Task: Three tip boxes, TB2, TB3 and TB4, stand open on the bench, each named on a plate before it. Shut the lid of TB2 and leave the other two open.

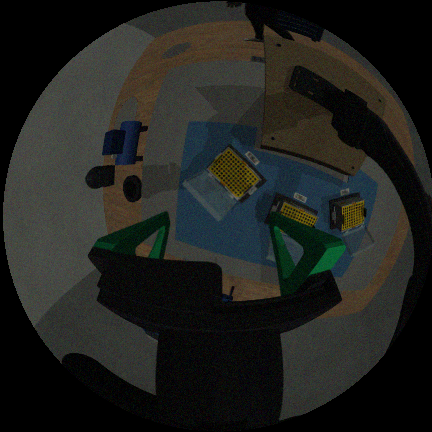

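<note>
Three open tip boxes with yellow racks lie on the blue mat. The left box is turned at an angle, its clear lid folded back to the lower left. The middle box is partly hidden by my right finger, as is its clear lid. The right box has its clear lid folded back below it. Small name plates stand before them, too small to read, so I cannot tell which is TB2. My gripper is open and empty, above the mat.
A brown board carries the arm's dark base at the upper right. At the left table edge are a blue cylinder with a dark blue block, and two dark round objects. The arm curves down the right side.
</note>
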